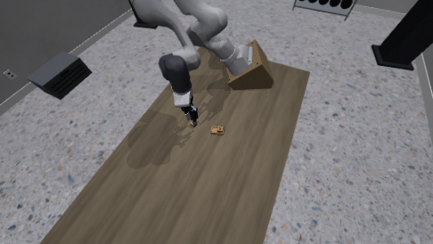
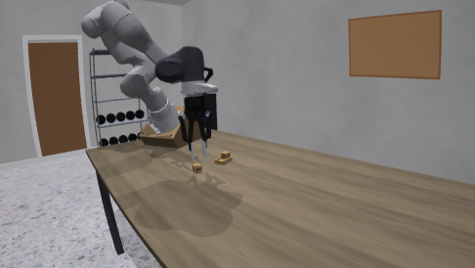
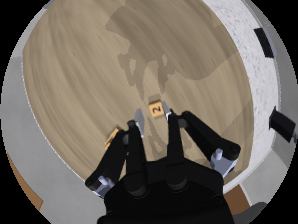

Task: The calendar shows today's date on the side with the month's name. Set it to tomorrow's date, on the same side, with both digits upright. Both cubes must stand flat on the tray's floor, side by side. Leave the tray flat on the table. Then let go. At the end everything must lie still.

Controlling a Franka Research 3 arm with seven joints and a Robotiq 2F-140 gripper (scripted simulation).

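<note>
Now: hand 10 mm past the cube and 80 mm above it. Round my hand: tray: 10 mm behind, 150 mm to the left, 80 mm below.
</note>
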